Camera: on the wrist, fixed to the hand. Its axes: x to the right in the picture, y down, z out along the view.
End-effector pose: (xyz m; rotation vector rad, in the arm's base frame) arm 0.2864 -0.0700 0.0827 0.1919 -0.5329 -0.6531
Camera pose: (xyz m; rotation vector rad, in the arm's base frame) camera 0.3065 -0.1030 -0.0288 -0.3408 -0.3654 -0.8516
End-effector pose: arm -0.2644 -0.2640 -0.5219 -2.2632 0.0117 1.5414
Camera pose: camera -0.1634 -0.2530 -0.4619 2.5529 0.5672 -1.6816
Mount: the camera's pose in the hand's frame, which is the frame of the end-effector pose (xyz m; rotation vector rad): -0.0118 -0.0523 -0.1051 -0.5687 -0.0438 -0.0687
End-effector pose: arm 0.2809 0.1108 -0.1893 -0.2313 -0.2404 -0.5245
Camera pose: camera 0.2614 0.0431 -0.2839 -0.7900 -0.1369 -0.6493
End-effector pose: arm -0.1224 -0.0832 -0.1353 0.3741 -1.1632 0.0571
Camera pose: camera -0.0218 -0.0972 -0.1954 -0.0896 -1.1545 -0.3380
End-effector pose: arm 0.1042 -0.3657 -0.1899 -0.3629 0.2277 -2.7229
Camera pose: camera 0.0668 -0.3020 -0.2819 -0.5895 0.9991 -2.6673
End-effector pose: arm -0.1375 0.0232 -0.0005 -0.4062 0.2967 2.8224
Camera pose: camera -0.0853 0.0446 -0.1041 -0.4523 -0.5323 2.8007
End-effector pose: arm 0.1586 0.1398 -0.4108 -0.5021 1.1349 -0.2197
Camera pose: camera 0.0629 0.0709 -0.4100 -1.0444 1.1337 0.0620
